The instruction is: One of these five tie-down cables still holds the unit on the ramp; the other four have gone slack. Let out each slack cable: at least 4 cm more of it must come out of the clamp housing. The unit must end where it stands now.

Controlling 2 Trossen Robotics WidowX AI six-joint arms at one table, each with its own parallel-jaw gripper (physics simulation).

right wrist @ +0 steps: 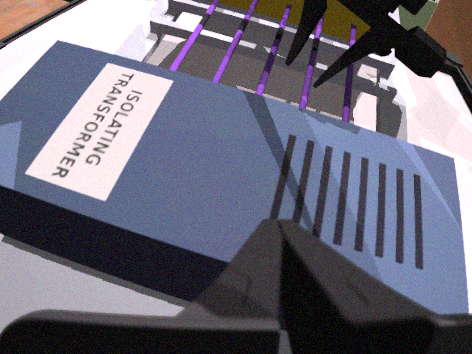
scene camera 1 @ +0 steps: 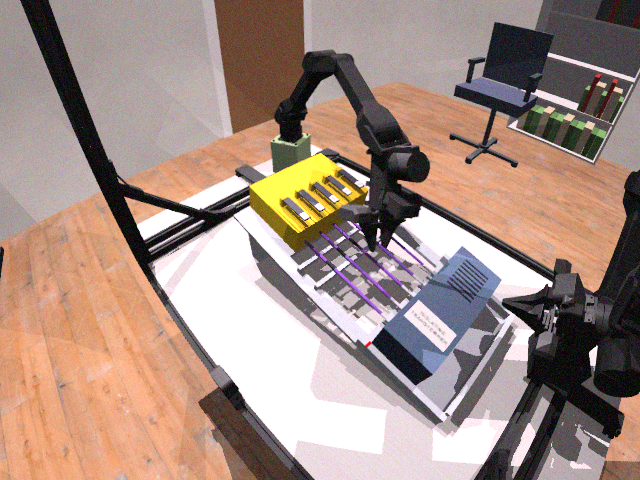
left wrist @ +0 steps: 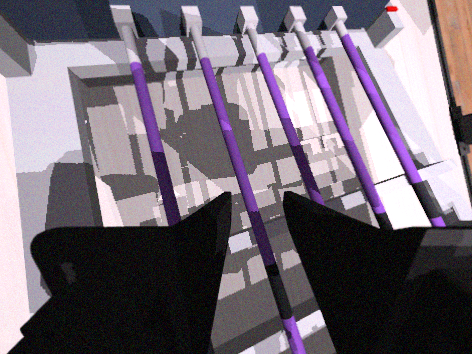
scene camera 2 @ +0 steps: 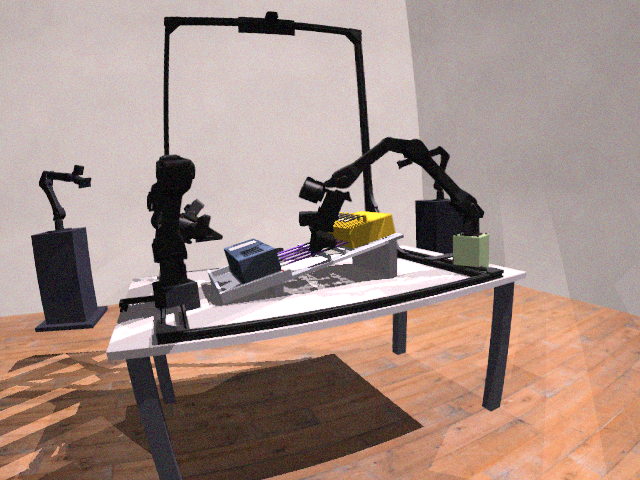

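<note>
The blue unit point(scene camera 1: 440, 294) point(scene camera 2: 258, 264) point(right wrist: 200, 130) sits on the lower part of the ramp point(scene camera 1: 341, 328) point(scene camera 2: 379, 263). The yellow clamp housing point(scene camera 1: 279, 186) point(scene camera 2: 379, 227) stands at the ramp's upper end. Five purple cables with black bands run between them. My left gripper point(scene camera 1: 378, 247) point(left wrist: 257, 198) point(right wrist: 300, 75) is partly open above the ramp. Its fingers straddle the second cable from the left in the left wrist view point(left wrist: 230, 145), without gripping it. Finger bodies hide parts of the neighbouring cables. My right gripper point(scene camera 1: 506, 301) point(right wrist: 275, 233) is shut and empty beside the unit.
Numbered-style levers line the housing top, close to my left wrist. White crossbars point(scene camera 1: 330, 279) span the ramp opening under the cables. A red mark point(scene camera 1: 368, 344) point(left wrist: 392, 9) shows on the ramp beside the unit. Black frame rails border the table.
</note>
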